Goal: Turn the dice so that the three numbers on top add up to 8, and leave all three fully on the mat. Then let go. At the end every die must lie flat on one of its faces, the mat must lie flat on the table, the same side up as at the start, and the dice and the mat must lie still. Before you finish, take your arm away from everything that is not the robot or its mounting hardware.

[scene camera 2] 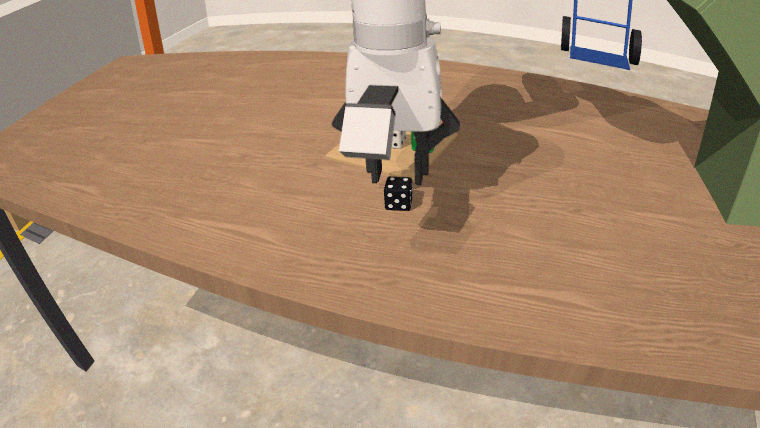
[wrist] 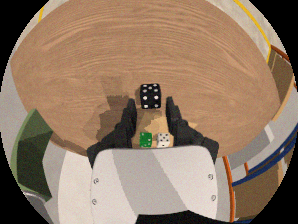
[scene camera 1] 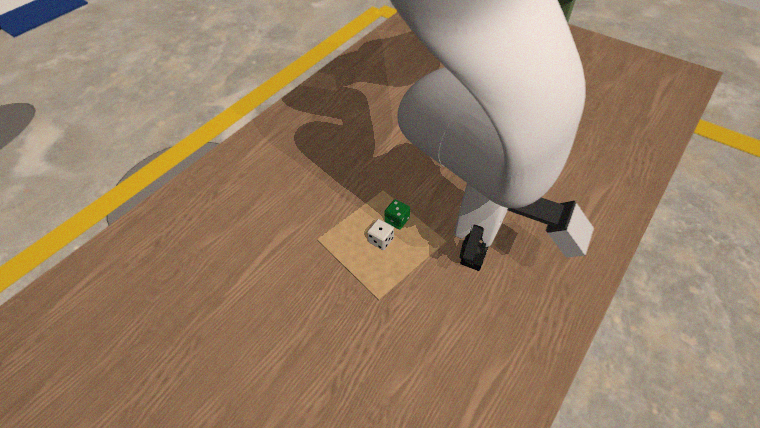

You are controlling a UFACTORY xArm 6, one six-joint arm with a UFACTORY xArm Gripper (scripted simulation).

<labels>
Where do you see a tan mat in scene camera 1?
At 379,271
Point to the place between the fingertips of my gripper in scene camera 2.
398,177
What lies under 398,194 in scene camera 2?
A black die.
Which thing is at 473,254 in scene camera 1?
My gripper.
</labels>
